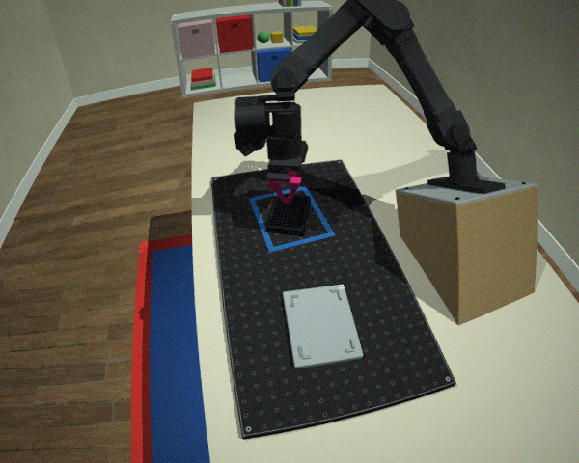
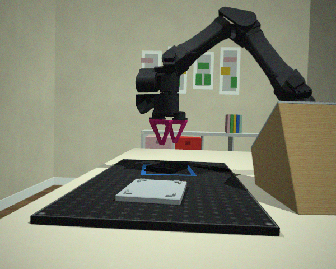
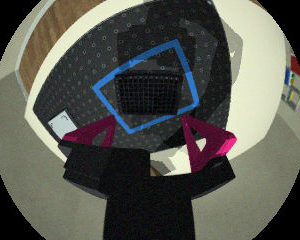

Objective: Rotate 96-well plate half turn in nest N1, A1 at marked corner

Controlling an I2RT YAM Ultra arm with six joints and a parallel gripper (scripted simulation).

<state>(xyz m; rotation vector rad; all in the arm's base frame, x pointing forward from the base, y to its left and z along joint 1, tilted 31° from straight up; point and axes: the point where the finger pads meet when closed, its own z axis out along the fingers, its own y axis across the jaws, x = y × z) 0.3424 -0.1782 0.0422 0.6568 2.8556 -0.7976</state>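
The black 96-well plate is 80 mm below my hand. The rest, counted from my hand: grey plate nest N1: 40 mm ahead, 310 mm to the left, 80 mm below.
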